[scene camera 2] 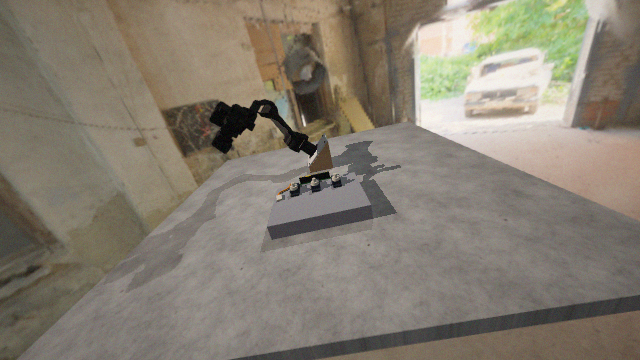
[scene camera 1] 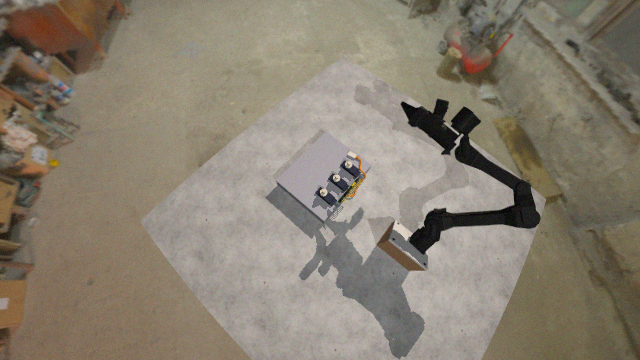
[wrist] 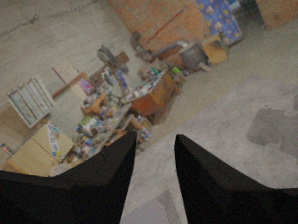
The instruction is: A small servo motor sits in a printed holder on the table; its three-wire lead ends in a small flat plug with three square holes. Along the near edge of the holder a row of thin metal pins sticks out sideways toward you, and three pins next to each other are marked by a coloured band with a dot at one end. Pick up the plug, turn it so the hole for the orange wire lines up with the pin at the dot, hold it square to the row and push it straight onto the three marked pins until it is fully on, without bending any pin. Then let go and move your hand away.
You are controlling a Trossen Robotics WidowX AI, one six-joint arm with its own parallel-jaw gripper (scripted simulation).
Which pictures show my gripper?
Scene camera 2, scene camera 1 and the wrist view: all of them.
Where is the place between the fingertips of my gripper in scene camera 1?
402,103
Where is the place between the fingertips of my gripper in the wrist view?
155,139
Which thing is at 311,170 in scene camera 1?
A grey printed holder.
